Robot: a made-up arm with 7 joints. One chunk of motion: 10 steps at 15 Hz.
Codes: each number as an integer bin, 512 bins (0 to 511) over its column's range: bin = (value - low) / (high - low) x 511, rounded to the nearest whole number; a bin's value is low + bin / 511 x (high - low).
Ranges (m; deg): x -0.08..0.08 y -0.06..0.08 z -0.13..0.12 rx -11..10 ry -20..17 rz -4..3
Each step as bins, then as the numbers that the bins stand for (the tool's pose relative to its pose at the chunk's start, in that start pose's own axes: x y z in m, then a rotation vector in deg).
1 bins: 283 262 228 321 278 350
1 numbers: 0.0086 0.0118 -0.0185 2.19 0.13 0.79
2 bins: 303 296 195 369 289 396
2 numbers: 0.0149 0.0211 -0.0346 4.16 0.93 1.42
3 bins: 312 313 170 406 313 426
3 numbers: 0.0177 0.0258 -0.0468 5.68 2.66 1.84
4 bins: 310 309 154 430 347 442
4 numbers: 0.0171 0.0247 -0.0547 6.67 5.13 2.05
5 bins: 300 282 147 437 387 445
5 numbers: 0.0139 0.0173 -0.0581 6.96 8.02 2.10
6 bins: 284 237 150 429 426 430
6 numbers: 0.0089 0.0049 -0.0566 6.63 10.85 1.89
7 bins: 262 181 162 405 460 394
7 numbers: 0.0020 -0.0104 -0.0507 5.64 13.31 1.40
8 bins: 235 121 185 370 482 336
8 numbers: -0.0064 -0.0268 -0.0395 4.21 14.90 0.60
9 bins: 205 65 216 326 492 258
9 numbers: -0.0158 -0.0422 -0.0243 2.40 15.62 -0.47
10 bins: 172 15 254 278 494 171
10 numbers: -0.0261 -0.0559 -0.0057 0.42 15.77 -1.66
